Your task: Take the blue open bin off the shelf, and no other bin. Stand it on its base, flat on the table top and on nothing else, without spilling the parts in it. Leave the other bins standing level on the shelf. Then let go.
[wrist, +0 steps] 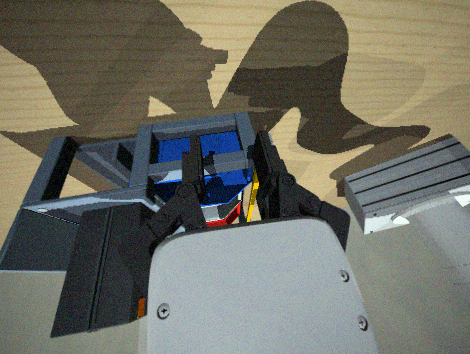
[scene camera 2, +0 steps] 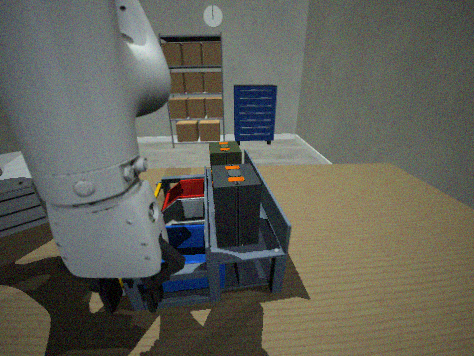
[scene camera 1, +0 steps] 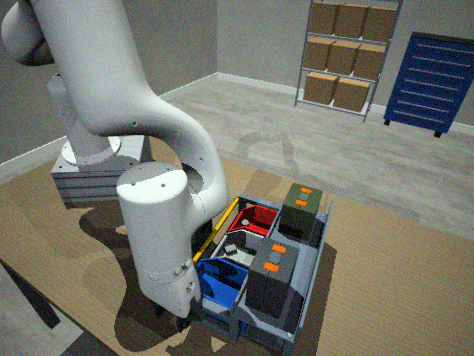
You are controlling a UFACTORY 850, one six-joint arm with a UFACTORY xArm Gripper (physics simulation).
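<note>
The blue open bin point(scene camera 1: 220, 286) point(scene camera 2: 187, 235) point(wrist: 227, 184) sits at the near end of the grey shelf point(scene camera 1: 325, 222) point(scene camera 2: 281, 220) point(wrist: 142, 157). Shadow darkens its inside, and I cannot make out its parts. My gripper point(scene camera 1: 172, 318) point(scene camera 2: 131, 300) point(wrist: 228, 144) is partly open and empty, low by the shelf's near corner on the yellow bar's side. In the wrist view one finger shows in front of the blue bin and the other beside the corner post. Whether either touches is unclear. The white bin point(scene camera 1: 242, 256) point(scene camera 2: 192, 207) and red bin point(scene camera 1: 262, 218) point(scene camera 2: 189, 189) stand behind it in the row.
A yellow bar point(scene camera 1: 217, 232) point(scene camera 2: 158, 191) point(wrist: 253, 200) runs along the bins' open side. A tall dark case point(scene camera 1: 270, 285) point(scene camera 2: 237, 212) point(wrist: 100, 270) and a green case point(scene camera 1: 300, 217) point(scene camera 2: 225, 156) stand on the shelf's other side. Beyond the bar, a dark shape is mostly hidden by the arm.
</note>
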